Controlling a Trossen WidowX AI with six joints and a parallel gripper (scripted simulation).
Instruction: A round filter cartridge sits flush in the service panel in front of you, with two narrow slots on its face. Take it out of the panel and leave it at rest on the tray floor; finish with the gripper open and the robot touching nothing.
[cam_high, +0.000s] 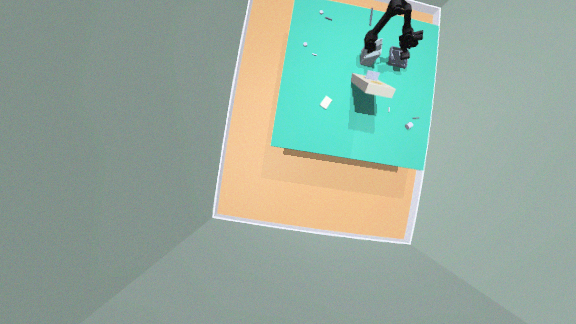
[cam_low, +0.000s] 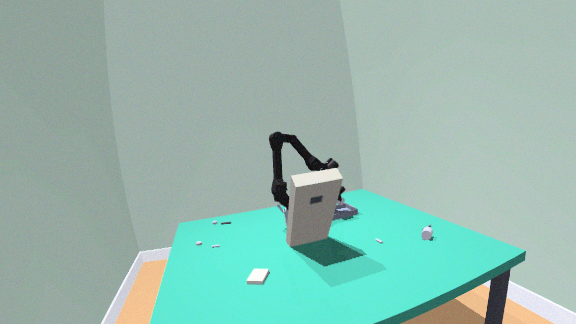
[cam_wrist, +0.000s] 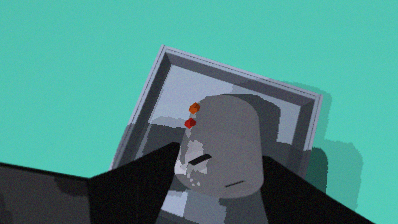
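Right now the round grey filter cartridge is right at my gripper tip. The rest, counted from my gripper tip: small pale cylinder 560 mm ahead, 140 mm to the left, 60 mm below; beige service panel 360 mm ahead, 290 mm to the right, 110 mm above; grey tray 70 mm below.
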